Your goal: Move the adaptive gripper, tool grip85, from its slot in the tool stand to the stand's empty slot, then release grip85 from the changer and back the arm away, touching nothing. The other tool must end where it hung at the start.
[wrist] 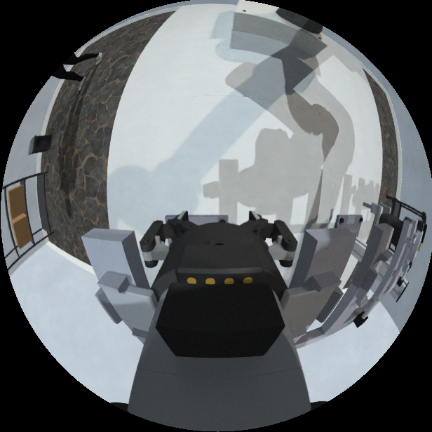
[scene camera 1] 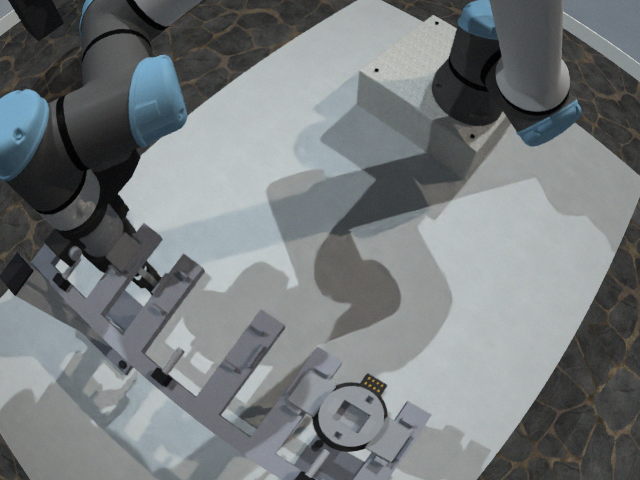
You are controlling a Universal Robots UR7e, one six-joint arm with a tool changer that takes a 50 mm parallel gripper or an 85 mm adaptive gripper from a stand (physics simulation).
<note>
In view: an adaptive gripper grip85 (scene camera 1: pixel 122 248) and a tool stand (wrist: pixel 323 255).
The adaptive gripper grip85 is seen too in the wrist view (wrist: pixel 215 252).
</note>
